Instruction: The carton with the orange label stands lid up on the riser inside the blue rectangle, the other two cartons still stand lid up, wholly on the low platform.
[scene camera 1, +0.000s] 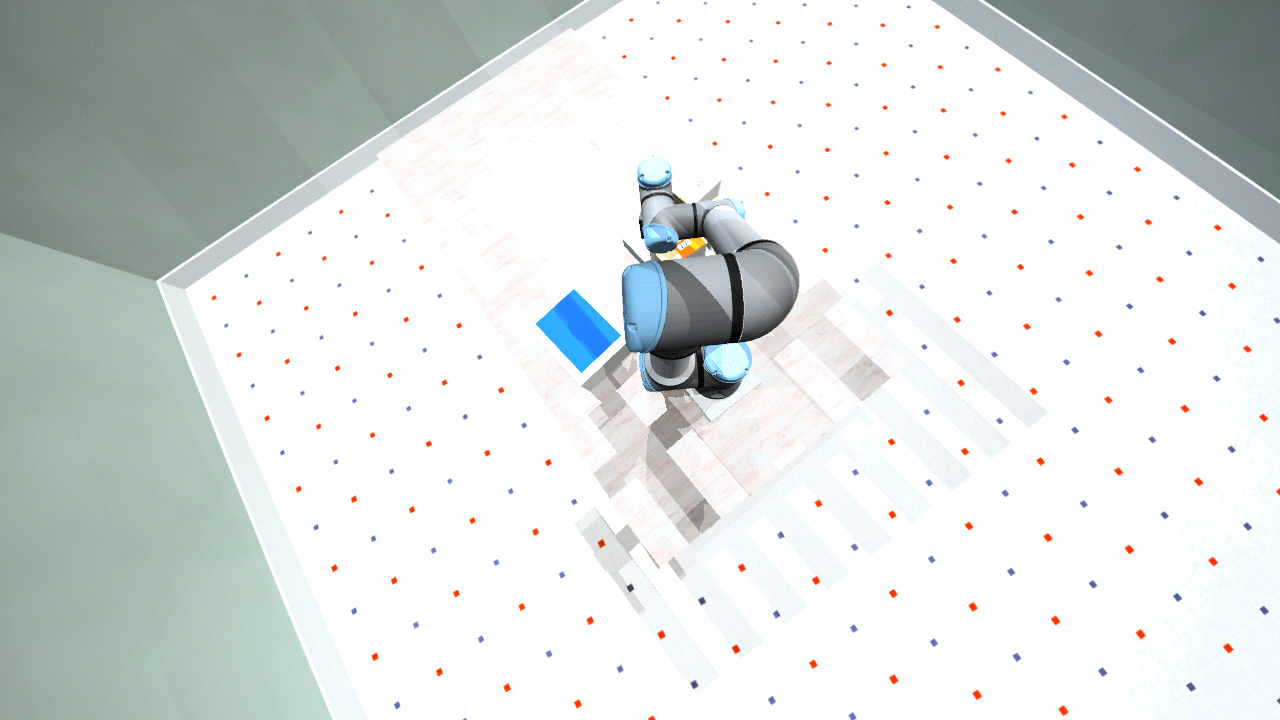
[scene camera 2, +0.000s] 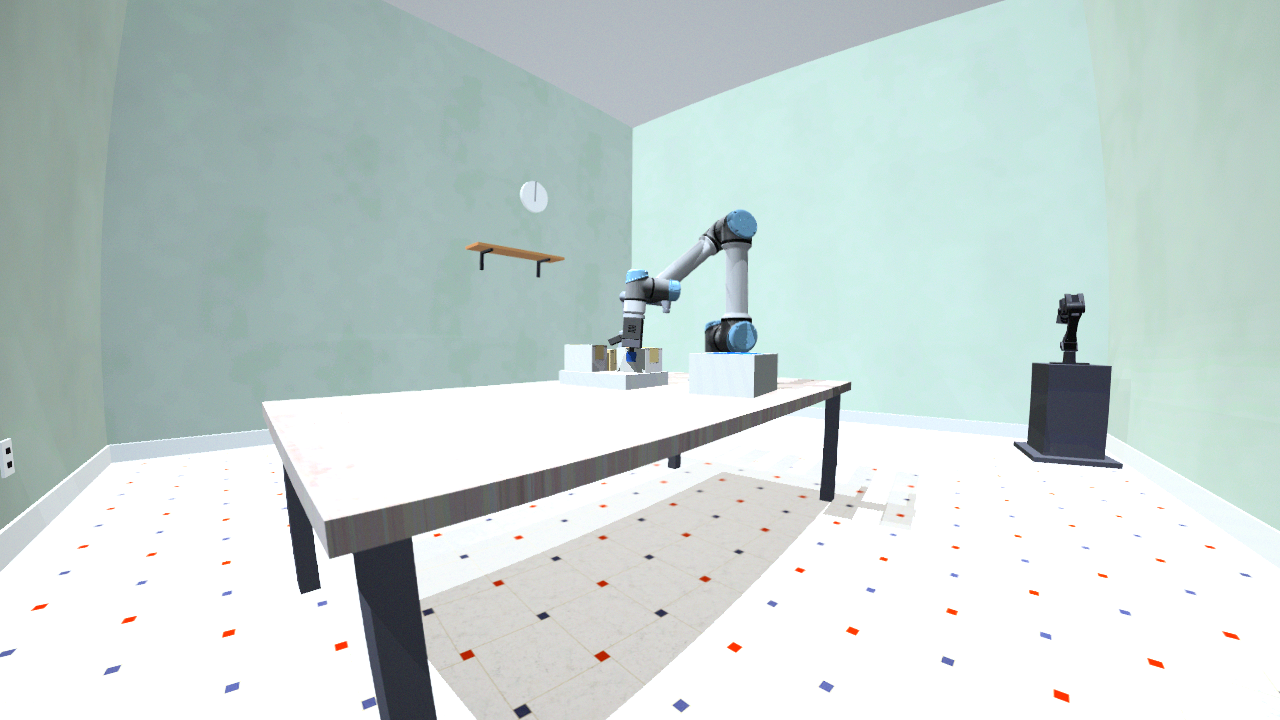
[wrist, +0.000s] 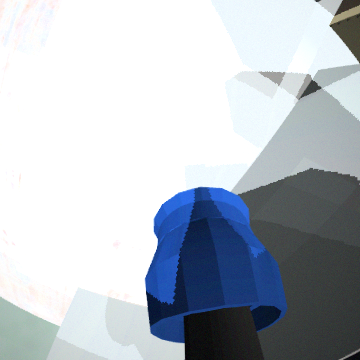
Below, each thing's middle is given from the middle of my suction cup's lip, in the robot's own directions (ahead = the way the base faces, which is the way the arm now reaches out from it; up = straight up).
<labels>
Now: suction cup 70 mm past the carton with the orange label (scene camera 1: 695, 247), 10 mm to the left of it and 10 mm above it. Also, from my suction cup: riser with the blue rectangle (scene camera 1: 588, 341) (40 mm behind, 360 mm to the left, 40 mm below); then low white platform (scene camera 2: 620, 380) (20 mm behind, 90 mm to the right, 70 mm below).
</labels>
